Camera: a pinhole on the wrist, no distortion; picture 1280 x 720 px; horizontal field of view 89.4 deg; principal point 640.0 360.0 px. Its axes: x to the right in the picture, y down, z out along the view. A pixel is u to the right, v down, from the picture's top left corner.
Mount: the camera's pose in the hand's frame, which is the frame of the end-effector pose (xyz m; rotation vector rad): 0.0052 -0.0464 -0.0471 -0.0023 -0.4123 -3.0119
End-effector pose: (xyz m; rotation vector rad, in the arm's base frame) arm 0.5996 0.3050 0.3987 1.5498 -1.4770 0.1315
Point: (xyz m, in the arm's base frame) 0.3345 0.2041 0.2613
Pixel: 782.0 206.0
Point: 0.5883 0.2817 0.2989
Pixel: 958.2 523.7
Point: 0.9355 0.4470 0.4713
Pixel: behind the camera
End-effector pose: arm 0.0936 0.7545 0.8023 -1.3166 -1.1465 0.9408
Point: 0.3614 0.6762 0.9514
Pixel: behind the camera
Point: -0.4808 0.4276 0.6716
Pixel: 1171.8 369.6
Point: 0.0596 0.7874 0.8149
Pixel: 482.2 317.5
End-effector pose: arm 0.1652 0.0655 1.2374 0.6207 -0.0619 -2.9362
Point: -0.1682 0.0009 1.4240
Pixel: 219.3 433.1
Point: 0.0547 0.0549 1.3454
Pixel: 458.7 387.3
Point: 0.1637 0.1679 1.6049
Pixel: 947.8 563.8
